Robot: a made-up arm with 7 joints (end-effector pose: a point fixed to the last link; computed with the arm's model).
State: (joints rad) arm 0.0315 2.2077 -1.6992 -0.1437 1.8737 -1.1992 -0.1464
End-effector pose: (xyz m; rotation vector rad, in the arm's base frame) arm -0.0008 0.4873 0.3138 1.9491 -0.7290 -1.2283
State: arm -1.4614 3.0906 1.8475 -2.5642 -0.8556 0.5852 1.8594
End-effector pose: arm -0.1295 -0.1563 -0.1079 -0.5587 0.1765 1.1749
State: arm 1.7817 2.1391 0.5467 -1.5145 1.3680 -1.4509 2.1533
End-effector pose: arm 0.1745 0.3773 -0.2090 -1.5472 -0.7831 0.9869
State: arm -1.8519 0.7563 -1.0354 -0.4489 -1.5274 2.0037 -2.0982
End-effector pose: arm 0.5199 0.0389 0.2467 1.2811 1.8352 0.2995
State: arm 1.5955 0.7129 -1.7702 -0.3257 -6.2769 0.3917 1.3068
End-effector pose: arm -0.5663 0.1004 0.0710 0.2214 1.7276 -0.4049
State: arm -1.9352 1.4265 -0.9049 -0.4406 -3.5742 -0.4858 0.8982
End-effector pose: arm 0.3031 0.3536 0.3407 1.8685 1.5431 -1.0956
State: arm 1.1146 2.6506 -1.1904 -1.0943 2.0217 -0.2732 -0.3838
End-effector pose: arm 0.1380 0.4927 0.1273 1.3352 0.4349 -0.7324
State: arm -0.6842 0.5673 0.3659 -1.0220 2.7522 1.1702 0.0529
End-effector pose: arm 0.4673 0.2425 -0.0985 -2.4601 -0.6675 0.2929
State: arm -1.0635 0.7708 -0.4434 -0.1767 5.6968 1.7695 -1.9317
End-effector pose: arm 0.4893 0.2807 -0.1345 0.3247 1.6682 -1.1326
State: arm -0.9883 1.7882 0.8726 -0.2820 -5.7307 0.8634 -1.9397
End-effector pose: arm 0.0406 0.5308 0.2300 1.3123 -0.6849 -0.2532
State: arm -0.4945 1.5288 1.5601 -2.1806 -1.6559 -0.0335 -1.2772
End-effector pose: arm -0.1044 0.1533 0.2690 -2.2134 -1.7422 -1.0370
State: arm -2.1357 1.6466 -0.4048 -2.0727 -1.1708 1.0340 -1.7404
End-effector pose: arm -0.0168 0.0024 0.3517 2.4246 0.7097 1.3581
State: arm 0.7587 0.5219 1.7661 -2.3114 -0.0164 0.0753 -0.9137
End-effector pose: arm -0.0736 0.2680 0.0984 2.6474 -0.1240 -0.5495
